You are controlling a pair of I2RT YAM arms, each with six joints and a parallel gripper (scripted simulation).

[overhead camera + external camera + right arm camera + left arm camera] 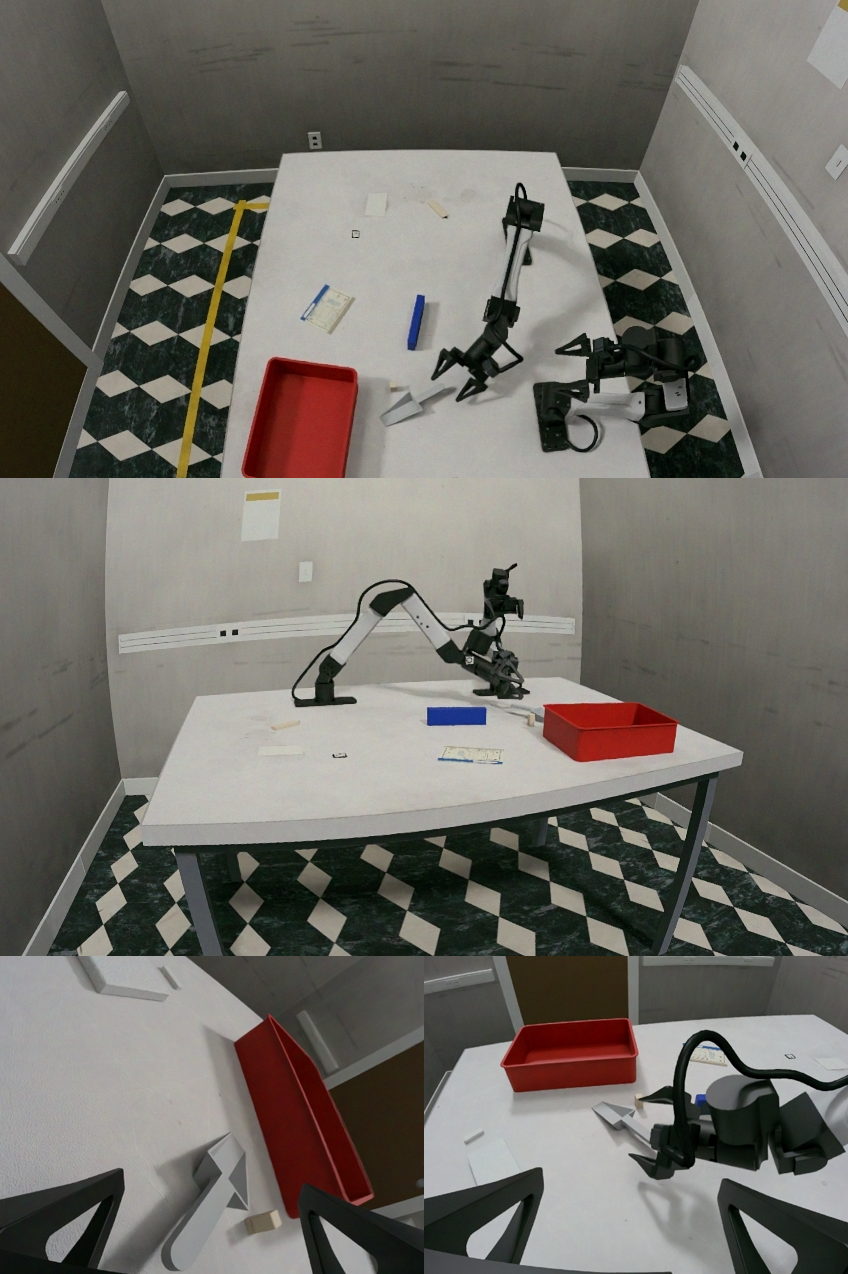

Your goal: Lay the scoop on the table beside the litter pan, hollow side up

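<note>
Now: the grey scoop 8 cm ahead of my right hand, 6 cm below it and 2 cm to the left of it. Also, from my right hand: small beige block: 13 cm ahead, 6 cm below, 4 cm to the right; then flat booklet: 32 cm ahead, 29 cm to the right, 7 cm below; then red litter pan: 35 cm ahead, 9 cm to the left, 4 cm below.
</note>
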